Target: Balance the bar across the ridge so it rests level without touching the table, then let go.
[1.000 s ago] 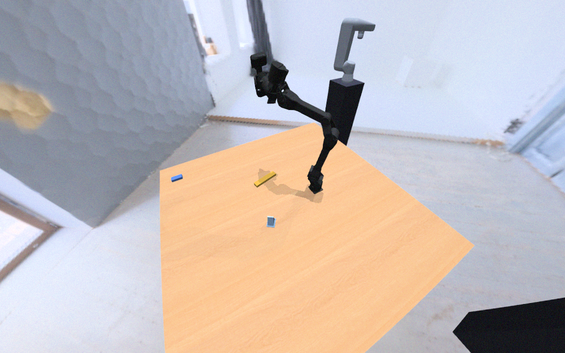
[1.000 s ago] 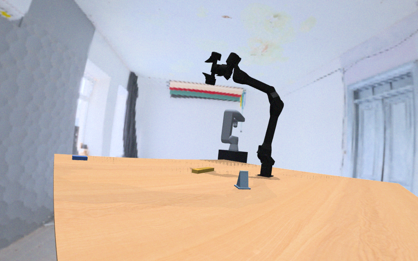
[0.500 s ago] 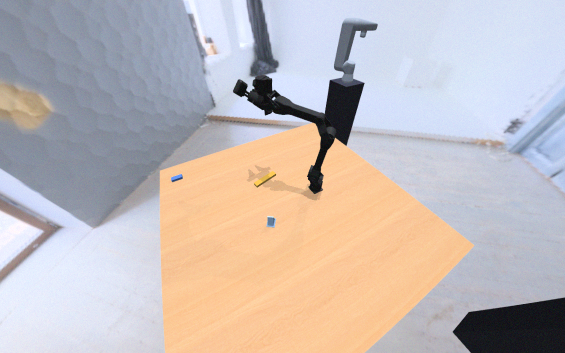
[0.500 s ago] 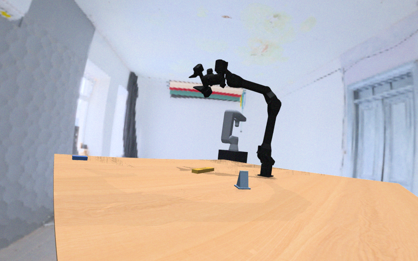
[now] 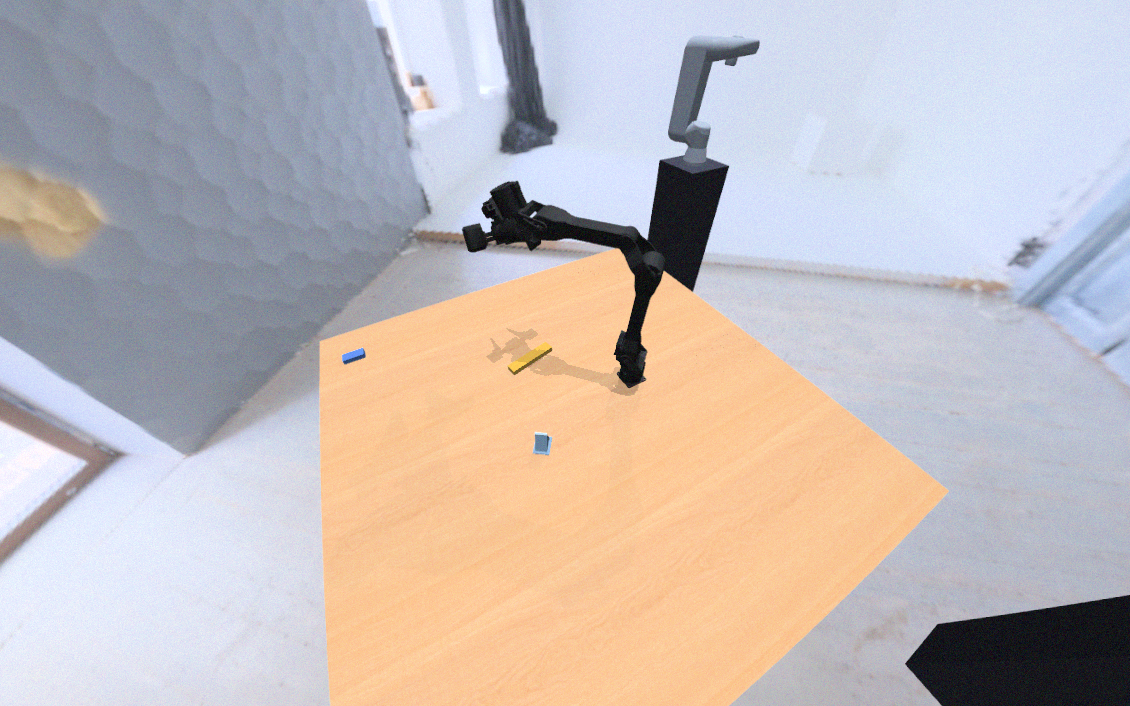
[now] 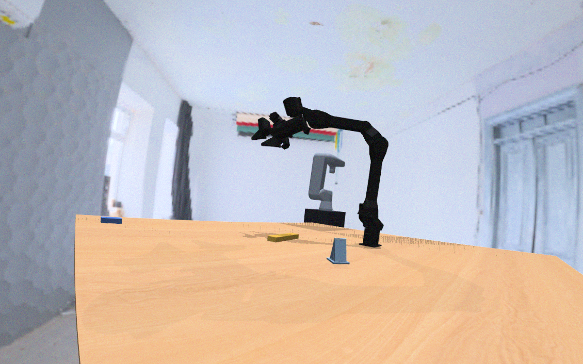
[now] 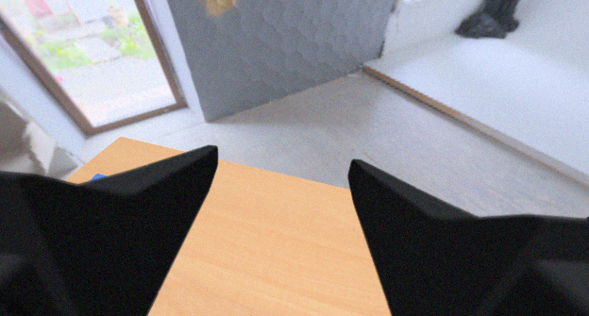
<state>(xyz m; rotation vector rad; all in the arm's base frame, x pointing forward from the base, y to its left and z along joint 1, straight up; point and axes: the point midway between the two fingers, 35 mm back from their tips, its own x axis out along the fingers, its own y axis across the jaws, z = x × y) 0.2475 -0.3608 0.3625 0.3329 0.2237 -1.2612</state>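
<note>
Right now the yellow bar is 2 cm behind my gripper tip, 18 cm to the left of it and 34 cm below it. From my gripper tip the other things lie so: small blue block: 48 cm ahead, 11 cm to the right, 34 cm below.
</note>
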